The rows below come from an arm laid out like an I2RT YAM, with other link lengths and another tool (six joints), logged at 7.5 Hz.
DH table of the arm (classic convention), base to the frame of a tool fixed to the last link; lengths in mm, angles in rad. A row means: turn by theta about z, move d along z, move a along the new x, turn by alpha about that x. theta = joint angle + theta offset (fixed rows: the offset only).
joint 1: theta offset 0; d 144.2; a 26; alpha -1.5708
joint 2: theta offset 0; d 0; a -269.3; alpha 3.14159
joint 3: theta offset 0.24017; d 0; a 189.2; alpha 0
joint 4: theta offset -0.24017; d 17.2; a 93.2; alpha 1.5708
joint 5: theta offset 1.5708; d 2.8; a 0; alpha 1.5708
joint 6: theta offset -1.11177; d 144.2; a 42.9; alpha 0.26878
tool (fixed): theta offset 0; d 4.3; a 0; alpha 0
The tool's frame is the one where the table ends.
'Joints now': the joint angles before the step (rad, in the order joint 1, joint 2, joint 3, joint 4, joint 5, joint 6). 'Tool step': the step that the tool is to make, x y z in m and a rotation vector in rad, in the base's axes. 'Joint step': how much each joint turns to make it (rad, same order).
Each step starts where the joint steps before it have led.
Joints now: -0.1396, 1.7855, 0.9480, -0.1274, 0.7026, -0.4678
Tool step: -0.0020, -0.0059, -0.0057, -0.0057, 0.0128, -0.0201
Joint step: -0.0124, 0.0200, -0.0016, 0.0079, 0.0106, 0.0028
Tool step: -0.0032, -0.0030, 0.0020, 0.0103, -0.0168, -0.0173
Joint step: -0.0091, -0.0108, -0.0047, -0.0031, -0.0060, 0.0184
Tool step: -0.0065, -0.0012, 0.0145, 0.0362, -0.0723, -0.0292
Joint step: -0.0091, -0.0580, -0.0074, -0.0217, -0.0275, 0.0569
